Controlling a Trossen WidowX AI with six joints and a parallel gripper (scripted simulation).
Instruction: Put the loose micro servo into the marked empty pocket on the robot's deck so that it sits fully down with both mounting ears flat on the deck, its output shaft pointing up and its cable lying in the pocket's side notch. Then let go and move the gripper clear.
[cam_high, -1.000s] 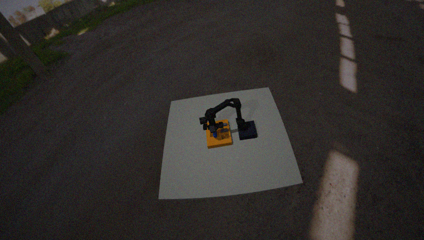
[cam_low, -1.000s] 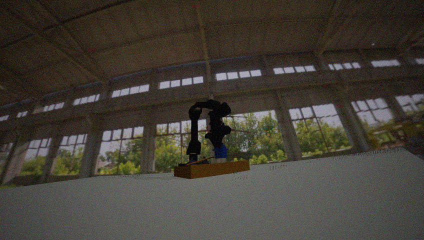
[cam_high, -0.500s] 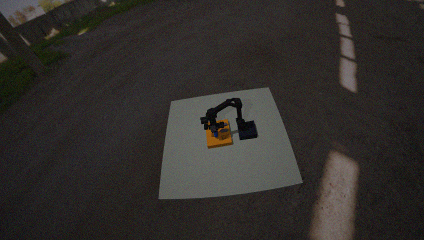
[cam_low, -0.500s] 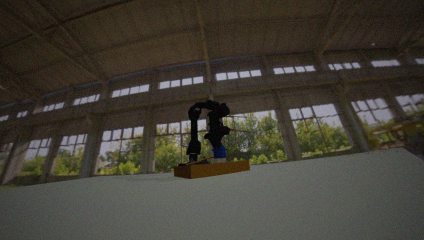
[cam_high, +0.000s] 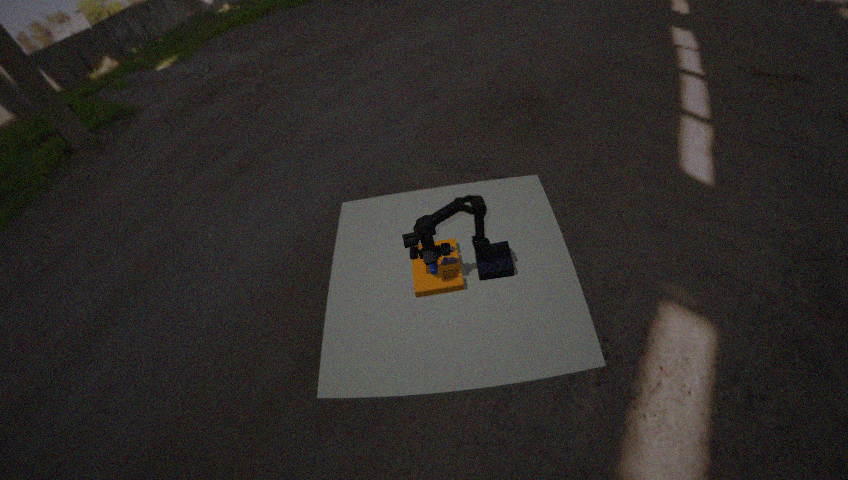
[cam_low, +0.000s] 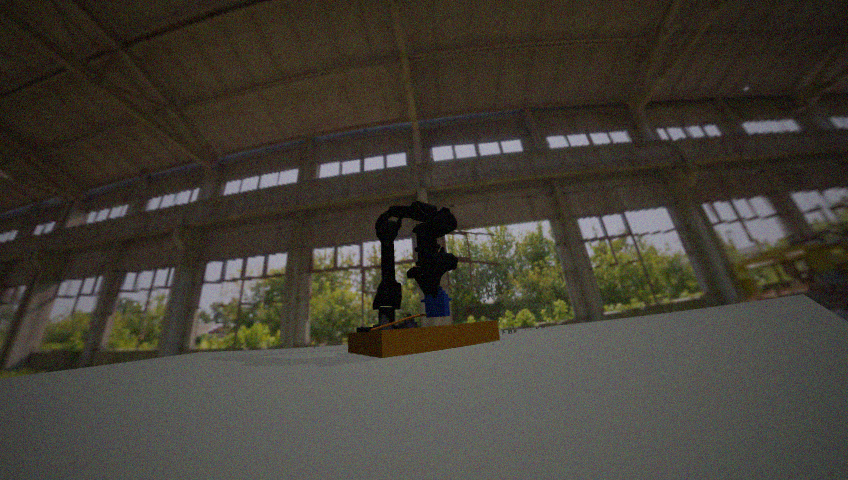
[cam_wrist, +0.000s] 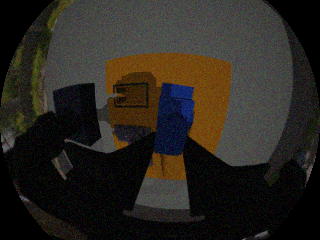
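My gripper tip is 10 cm above the orange deck, 4 cm short of it and 3 cm to the left of it.
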